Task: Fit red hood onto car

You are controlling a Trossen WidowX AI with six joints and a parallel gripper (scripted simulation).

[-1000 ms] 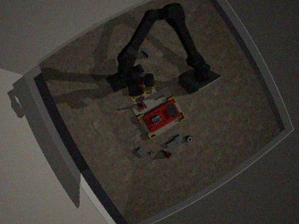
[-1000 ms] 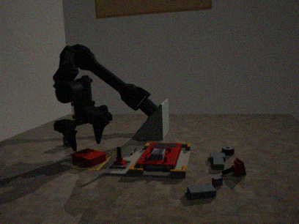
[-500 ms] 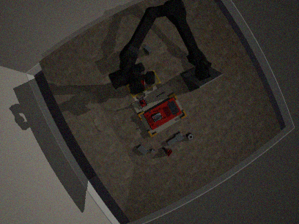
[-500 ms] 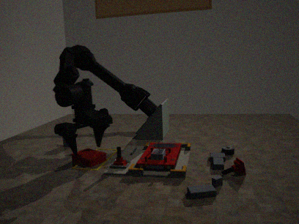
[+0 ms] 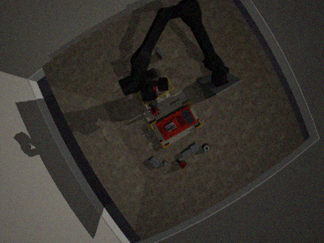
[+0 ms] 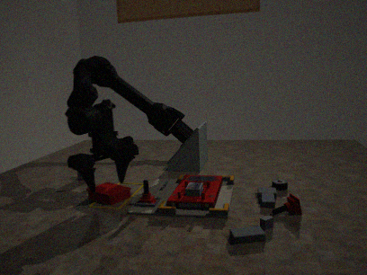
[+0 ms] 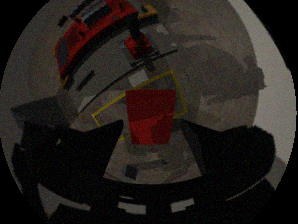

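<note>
My gripper tip is now 10 mm above the red hood. From my gripper tip the other things lie so: dark wheel: 420 mm to the left, 170 mm behind, 20 mm below.
</note>
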